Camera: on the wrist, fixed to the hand. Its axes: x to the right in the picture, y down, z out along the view.
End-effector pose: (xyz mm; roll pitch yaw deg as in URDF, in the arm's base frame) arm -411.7 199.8 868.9 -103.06 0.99 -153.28
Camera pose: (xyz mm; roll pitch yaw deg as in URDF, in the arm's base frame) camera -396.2 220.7 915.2 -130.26 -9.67 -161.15
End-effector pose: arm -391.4 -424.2 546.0 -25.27 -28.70 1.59
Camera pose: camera -410.3 -472.1 532.9 -47.35 -22.70 -11.51
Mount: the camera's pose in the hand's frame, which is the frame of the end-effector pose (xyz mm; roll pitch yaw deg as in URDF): -24.0 -42.1 -21.8 -28.56 9.98 -8.73
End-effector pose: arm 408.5 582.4 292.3 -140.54 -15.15 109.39
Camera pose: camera 402.4 543.6 328.1 -168.46 -28.38 109.73
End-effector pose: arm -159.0 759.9 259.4 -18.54 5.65 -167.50
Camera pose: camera -145.1 811.0 254.5 -48.15 12.24 -179.12
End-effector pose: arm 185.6 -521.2 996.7 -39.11 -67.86 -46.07
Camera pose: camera 139.7 -540.5 978.1 -40.33 -62.44 -75.21
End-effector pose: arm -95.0 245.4 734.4 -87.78 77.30 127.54
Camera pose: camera -97.7 287.4 766.9 -141.28 66.68 100.67
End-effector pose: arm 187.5 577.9 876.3 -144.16 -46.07 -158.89
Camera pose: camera 239.2 574.9 888.4 -173.72 -59.23 -156.68
